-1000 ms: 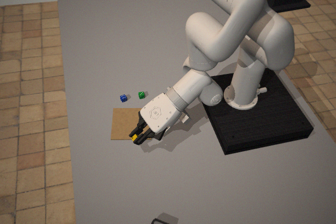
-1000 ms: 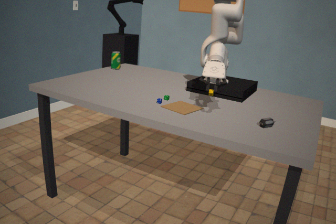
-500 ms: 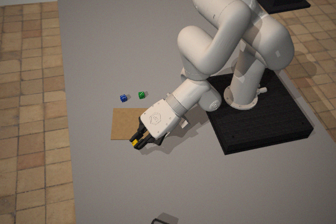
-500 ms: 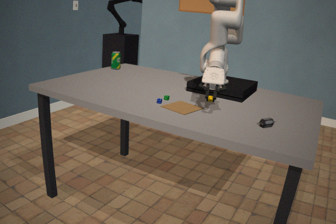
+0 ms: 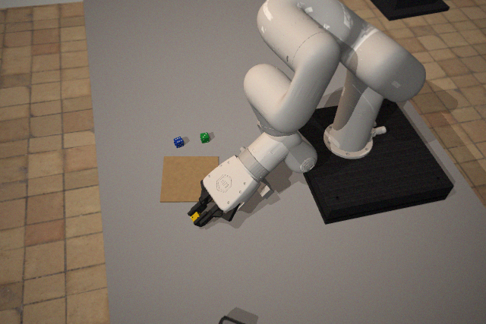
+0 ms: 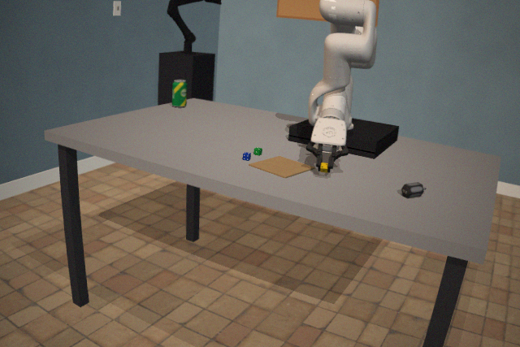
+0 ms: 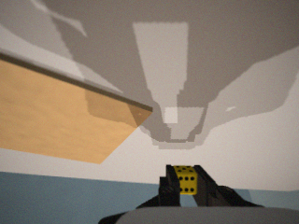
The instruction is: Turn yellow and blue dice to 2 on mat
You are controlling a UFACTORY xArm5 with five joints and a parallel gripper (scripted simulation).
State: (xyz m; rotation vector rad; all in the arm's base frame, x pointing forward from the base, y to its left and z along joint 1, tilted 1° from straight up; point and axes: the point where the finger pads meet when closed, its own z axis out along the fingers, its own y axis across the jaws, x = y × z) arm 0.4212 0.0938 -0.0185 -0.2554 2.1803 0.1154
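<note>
My hand is 1 cm past the mat, 13 cm to the left of it and 4 cm above it. Round my hand: blue die 1 cm behind, 25 cm to the right, 3 cm below; then green die 8 cm behind, 25 cm to the right, 3 cm below; then yellow die 1 cm ahead, 1 cm below.
</note>
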